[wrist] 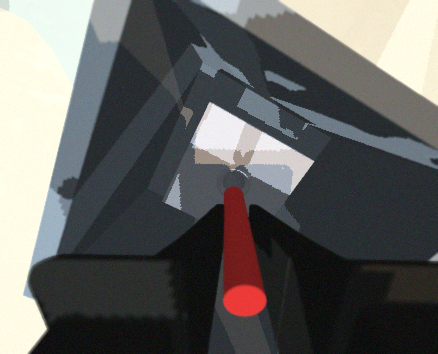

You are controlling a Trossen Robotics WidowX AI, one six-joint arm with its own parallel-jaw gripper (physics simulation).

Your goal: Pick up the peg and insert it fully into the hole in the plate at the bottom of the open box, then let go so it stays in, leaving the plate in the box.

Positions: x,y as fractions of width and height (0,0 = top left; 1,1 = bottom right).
Labels:
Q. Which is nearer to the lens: the red peg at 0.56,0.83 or the square plate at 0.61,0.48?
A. The red peg.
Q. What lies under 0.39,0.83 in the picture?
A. The gripper.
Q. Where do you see a box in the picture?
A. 0.33,0.23

